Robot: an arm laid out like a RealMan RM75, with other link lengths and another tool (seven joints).
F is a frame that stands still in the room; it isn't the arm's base.
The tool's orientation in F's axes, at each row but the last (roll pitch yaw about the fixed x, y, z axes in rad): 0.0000, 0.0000, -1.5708; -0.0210, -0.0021, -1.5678; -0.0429, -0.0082, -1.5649; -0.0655, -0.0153, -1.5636; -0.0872, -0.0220, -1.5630; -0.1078, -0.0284, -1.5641; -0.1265, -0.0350, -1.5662; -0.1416, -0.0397, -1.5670; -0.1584, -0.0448, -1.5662
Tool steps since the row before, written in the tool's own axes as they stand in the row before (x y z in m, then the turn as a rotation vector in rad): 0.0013, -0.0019, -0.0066, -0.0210, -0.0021, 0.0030; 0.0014, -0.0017, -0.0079, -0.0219, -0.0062, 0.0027; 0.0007, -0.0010, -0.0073, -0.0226, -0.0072, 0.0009; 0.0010, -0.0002, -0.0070, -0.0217, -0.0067, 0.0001; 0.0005, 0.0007, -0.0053, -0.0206, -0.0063, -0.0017; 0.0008, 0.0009, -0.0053, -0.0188, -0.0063, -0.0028; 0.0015, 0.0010, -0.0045, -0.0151, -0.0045, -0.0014; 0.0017, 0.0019, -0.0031, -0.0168, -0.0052, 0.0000; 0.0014, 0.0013, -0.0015, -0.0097, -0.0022, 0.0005
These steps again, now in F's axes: -0.0019, -0.0013, -0.0066, -0.0021, 0.0210, 0.0030; -0.0019, -0.0014, -0.0079, -0.0062, 0.0219, 0.0028; -0.0013, -0.0008, -0.0072, -0.0073, 0.0226, 0.0010; -0.0006, -0.0011, -0.0070, -0.0068, 0.0217, 0.0002; 0.0002, -0.0006, -0.0053, -0.0066, 0.0205, -0.0016; 0.0003, -0.0009, -0.0053, -0.0067, 0.0187, -0.0026; 0.0004, -0.0017, -0.0045, -0.0047, 0.0150, -0.0013; 0.0015, -0.0018, -0.0033, -0.0052, 0.0168, 0.0001; 0.0011, -0.0015, -0.0016, -0.0021, 0.0097, 0.0004
